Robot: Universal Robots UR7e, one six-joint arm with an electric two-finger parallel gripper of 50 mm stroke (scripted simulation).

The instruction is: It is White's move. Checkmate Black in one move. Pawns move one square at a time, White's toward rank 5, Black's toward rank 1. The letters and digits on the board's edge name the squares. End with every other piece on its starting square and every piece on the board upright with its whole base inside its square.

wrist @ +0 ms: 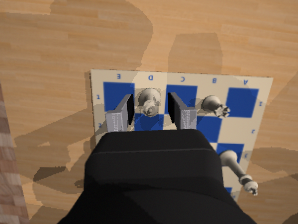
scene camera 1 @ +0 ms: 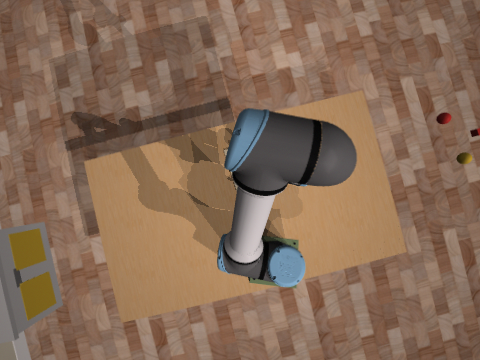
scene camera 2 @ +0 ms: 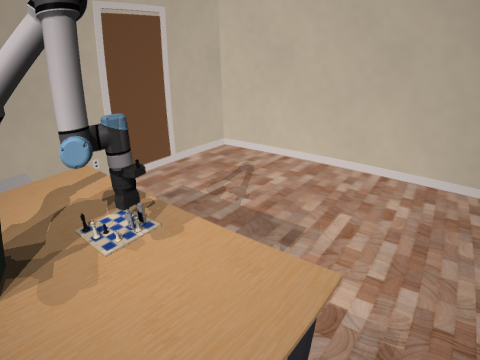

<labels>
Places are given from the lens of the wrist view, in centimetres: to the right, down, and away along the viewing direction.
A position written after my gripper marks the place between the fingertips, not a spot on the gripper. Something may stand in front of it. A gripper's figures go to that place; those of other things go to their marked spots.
my gripper (wrist: 150, 102): 0, -1, 17
chessboard (wrist: 246, 96): 12, -2, 19
</labels>
